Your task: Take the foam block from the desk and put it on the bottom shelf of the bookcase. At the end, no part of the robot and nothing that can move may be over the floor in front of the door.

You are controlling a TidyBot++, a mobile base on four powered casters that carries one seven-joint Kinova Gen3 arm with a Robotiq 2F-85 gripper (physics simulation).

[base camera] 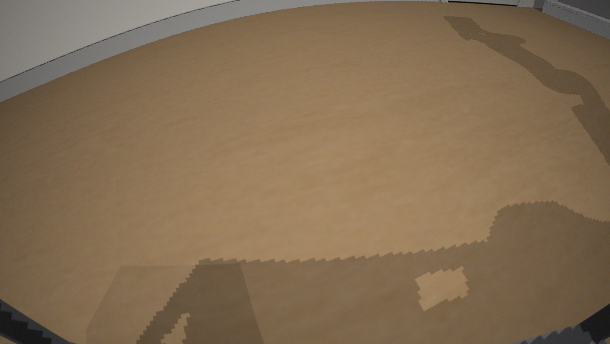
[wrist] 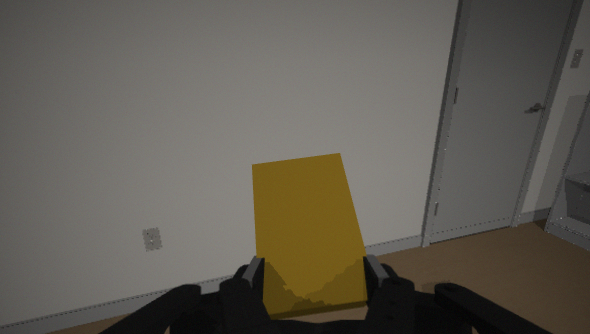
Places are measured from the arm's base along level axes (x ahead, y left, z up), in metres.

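Pixels of known places: gripper, fingertip midpoint: [wrist: 313,272].
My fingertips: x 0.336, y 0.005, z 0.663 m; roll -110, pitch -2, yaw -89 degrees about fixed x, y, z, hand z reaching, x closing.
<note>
Ahead of a thing's pixels: the offset from my fingertips to its middle. Level surfaces: height alone.
My gripper [wrist: 313,272] is shut on the yellow foam block {dx +0.026, dy +0.005, dz +0.008 m} [wrist: 307,210], one finger on each side, and the block sticks out ahead of the fingertips in the wrist view. The bookcase [wrist: 570,237] [base camera: 575,14] is cut off at the right edge of the wrist view, where part of its lower shelving shows; its base shows at the top right of the base view. The door [wrist: 495,125] [base camera: 500,1] is shut and stands left of the bookcase; its foot shows at the top of the base view. The desk does not show.
A long wall [wrist: 200,125] [base camera: 75,30] with a skirting board runs left of the door. A wall outlet {dx +0.998, dy +0.778, dz -0.660 m} [wrist: 152,239] is low on it. The wooden floor {dz -1.060 m} [base camera: 300,150] [wrist: 480,270] carries shadows, including a long arm-like one reaching toward the door side in the base view.
</note>
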